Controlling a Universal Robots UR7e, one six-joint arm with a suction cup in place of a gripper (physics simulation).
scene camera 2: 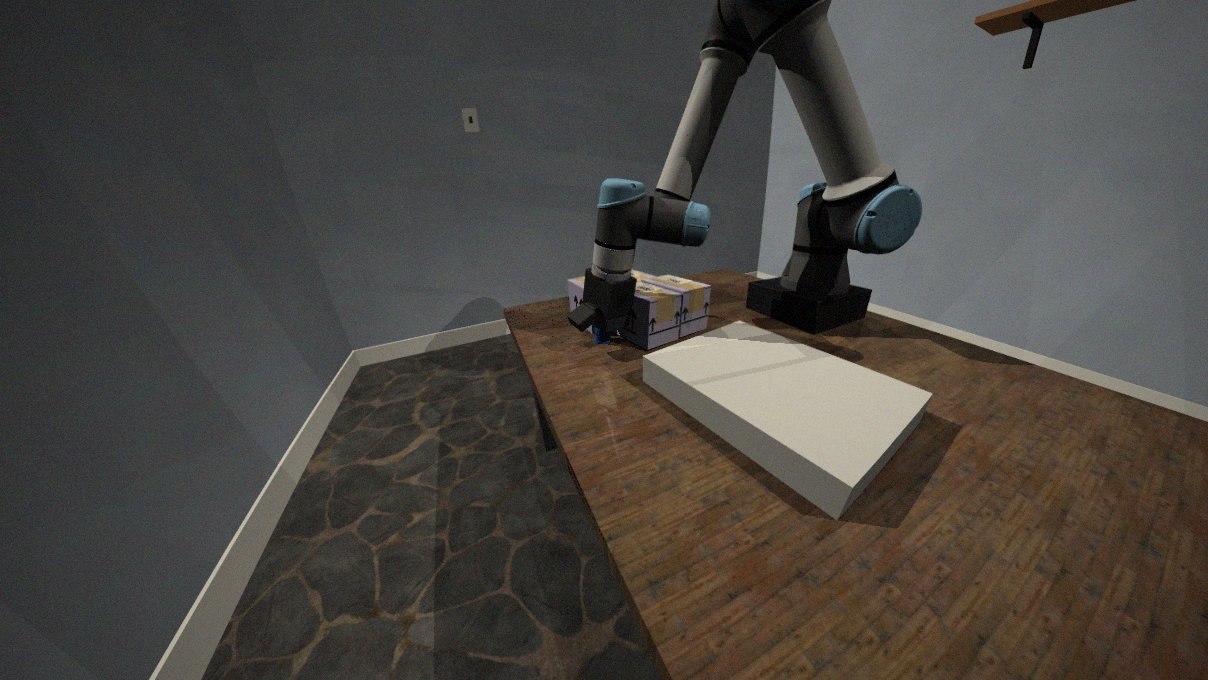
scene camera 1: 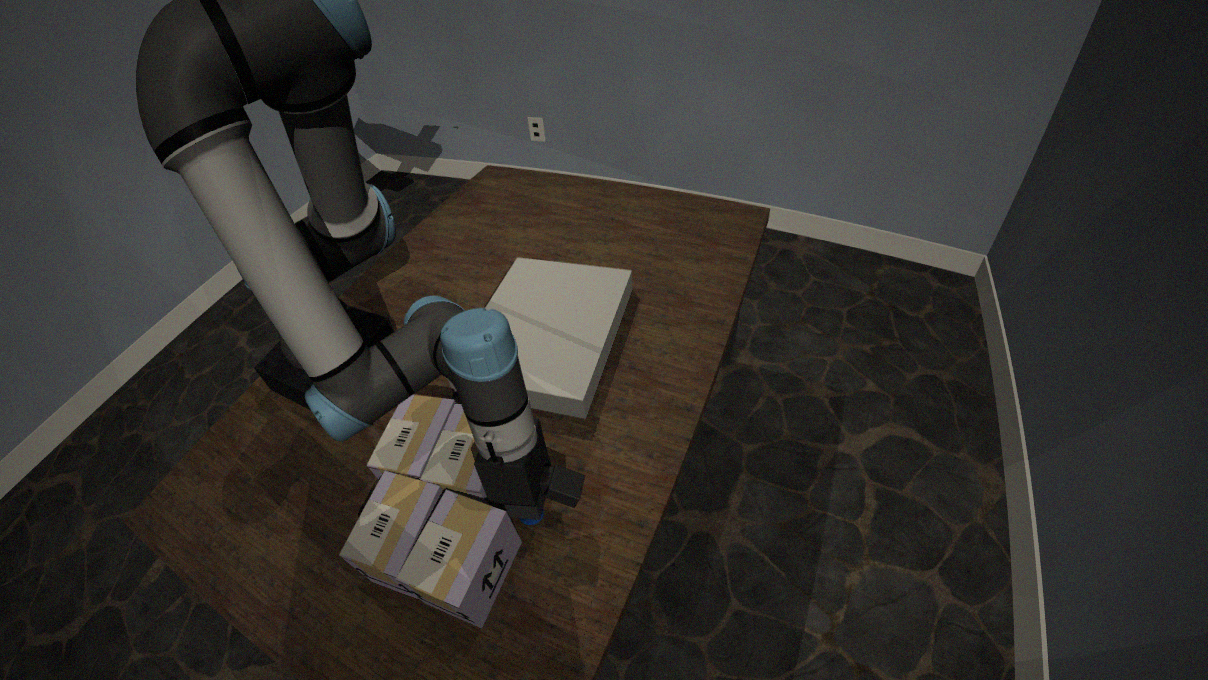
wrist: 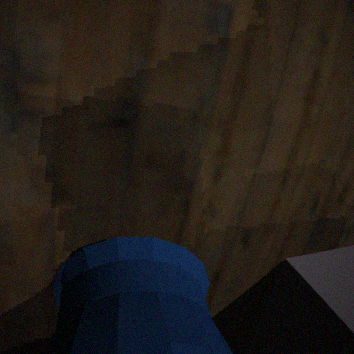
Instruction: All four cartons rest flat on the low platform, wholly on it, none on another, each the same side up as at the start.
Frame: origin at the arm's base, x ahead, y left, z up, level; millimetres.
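Where they show: hand at its tool point: [scene camera 2: 602,339] [wrist: 136,291]; arm's base at its link origin: [scene camera 2: 813,286].
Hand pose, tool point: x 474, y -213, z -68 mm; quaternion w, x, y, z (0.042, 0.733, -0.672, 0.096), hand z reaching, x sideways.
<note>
Things, the pixels of their top centre, and the offset from my tool point. "spot": a spot on its surface instead. Level surfaces: height alone.
- low white platform at its top centre: [scene camera 2: 776,373] [scene camera 1: 544,317] dx -73, dy +344, dz +47 mm
- carton corner at a spot on its surface: [wrist: 332,272] spot: dx -3, dy -52, dz +8 mm
- table at its surface level: dz -1 mm
Four lilac cartons with tan tape and labels stand upright on the wooden table. In scene camera 1 they are the back left [scene camera 1: 405,440], back right [scene camera 1: 453,460], front left [scene camera 1: 390,523] and front right [scene camera 1: 460,549]. The back pair stands slightly askew to the front pair. The back pair also shows in scene camera 2, left [scene camera 2: 663,322] and right [scene camera 2: 698,310]. The low white platform [scene camera 1: 564,295] [scene camera 2: 794,405] bears no carton. My suction cup [scene camera 1: 530,516] [scene camera 2: 601,335] [wrist: 132,280], blue, is low beside the right-hand cartons, its mouth down, with no carton on it. A carton corner [wrist: 332,272] shows at lower right.
The arm's wrist hangs over the back right carton's edge and partly hides it in scene camera 1. The black robot base [scene camera 2: 807,304] stands on the table [scene camera 1: 676,228] [scene camera 2: 1056,506] beyond the platform in scene camera 2. The table's long edge runs near the cup.
</note>
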